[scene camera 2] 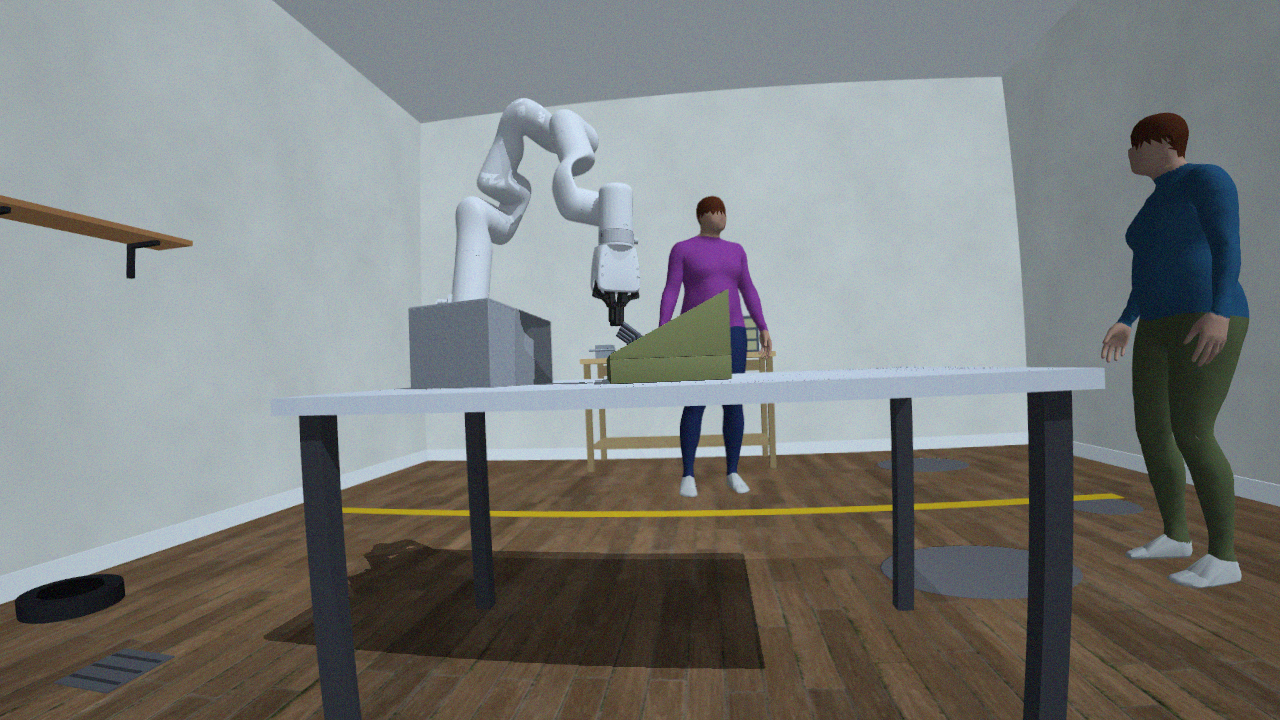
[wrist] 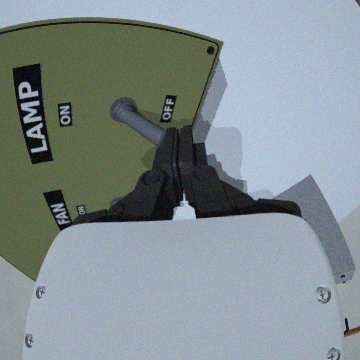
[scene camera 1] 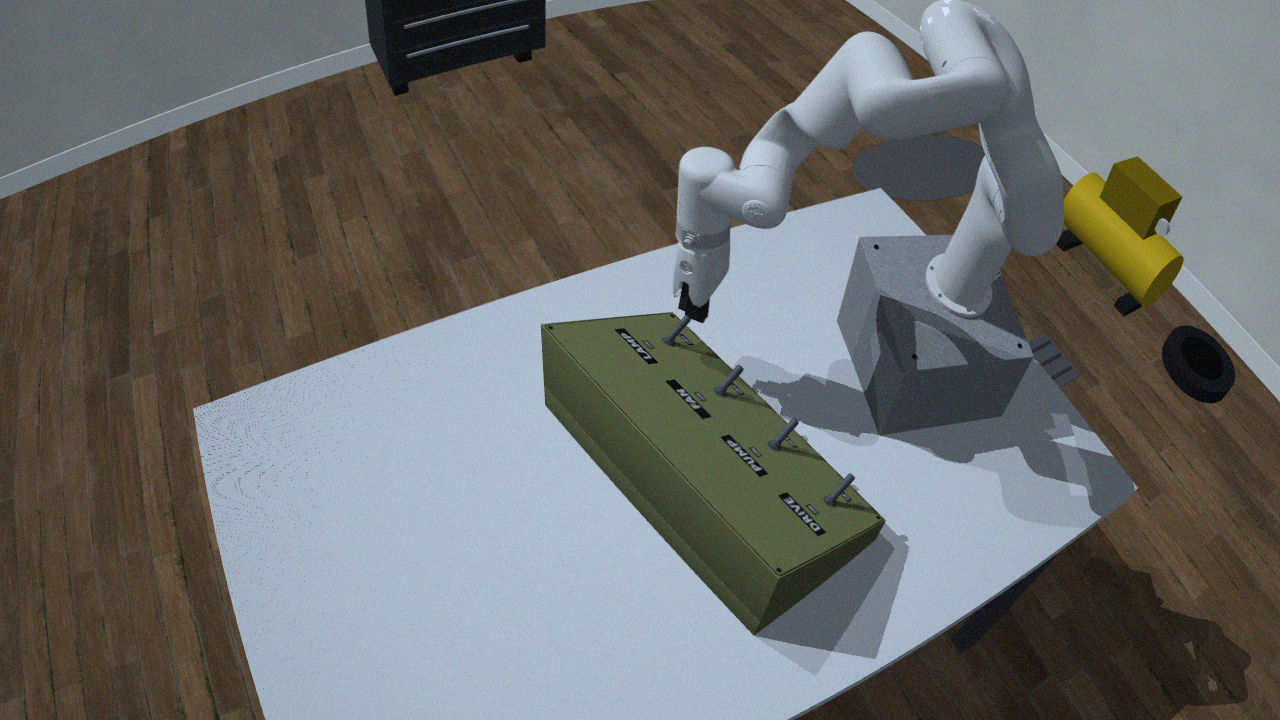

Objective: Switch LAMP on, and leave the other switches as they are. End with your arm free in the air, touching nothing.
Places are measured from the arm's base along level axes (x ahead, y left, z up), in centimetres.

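Pixels of known places: gripper, fingertip midpoint: [scene camera 2: 616, 325] [wrist: 181, 144] [scene camera 1: 696, 316]; arm's base at its link origin: [scene camera 2: 468, 313] [scene camera 1: 958, 286].
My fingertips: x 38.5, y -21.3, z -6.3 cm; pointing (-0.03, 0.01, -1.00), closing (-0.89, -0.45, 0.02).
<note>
Ahead of a thing's pixels: the offset from my fingertips to its top centre. "*": to the spot under its first point.
A green sloped switch box [scene camera 1: 666, 425] [scene camera 2: 684, 344] [wrist: 90, 60] stands on the white table, with grey levers for LAMP, FAN, PUMP and DRIVE. The LAMP lever @[dx +3.1, dy -0.1, dz +0.8 cm] [scene camera 1: 676, 331] [wrist: 142, 125] leans toward its OFF label @[* dx +1.3, dy -0.3, dz -4.7 cm] [wrist: 168, 108], away from the ON label @[* dx +8.9, dy +0.3, dz -0.8 cm] [wrist: 65, 115]. The FAN lever @[dx +2.3, dy +11.8, dz +0.8 cm] [scene camera 1: 729, 380], PUMP lever @[dx +1.5, dy +23.8, dz +0.8 cm] [scene camera 1: 784, 434] and DRIVE lever @[dx +0.7, dy +35.8, dz +0.8 cm] [scene camera 1: 840, 489] lean the same way. My gripper [scene camera 1: 694, 315] [scene camera 2: 616, 321] [wrist: 181, 144] is shut and empty. Its fingertips are at the LAMP lever's free end, on the OFF side; they hide that end in the wrist view, and contact cannot be told.
The grey block [scene camera 1: 939, 394] [scene camera 2: 447, 344] under my arm's base stands on the white table [scene camera 1: 384, 537] [scene camera 2: 984, 383], behind the levers. A person in purple [scene camera 2: 711, 268] stands beyond the table, and a person in blue [scene camera 2: 1181, 241] stands at the right.
</note>
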